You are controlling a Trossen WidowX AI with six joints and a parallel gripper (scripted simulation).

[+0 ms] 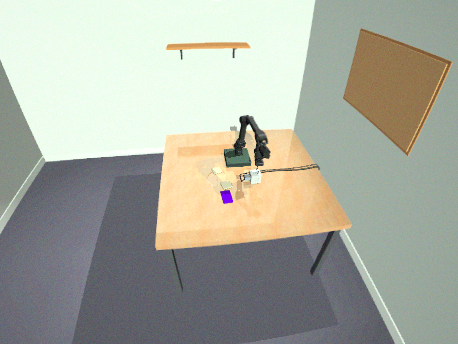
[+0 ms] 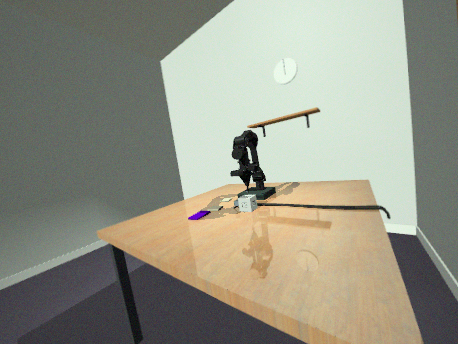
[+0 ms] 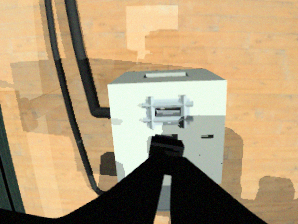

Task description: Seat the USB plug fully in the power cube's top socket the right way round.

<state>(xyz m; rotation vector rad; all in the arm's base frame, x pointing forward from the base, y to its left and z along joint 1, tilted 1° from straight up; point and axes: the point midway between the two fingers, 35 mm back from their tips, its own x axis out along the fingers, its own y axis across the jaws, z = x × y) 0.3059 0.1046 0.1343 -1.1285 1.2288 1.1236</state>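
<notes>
Right now the dark USB plug is 2 cm below my gripper tip. From my gripper tip the other things lie so: purple card (18 cm ahead, 24 cm to the right, 13 cm below).
</notes>
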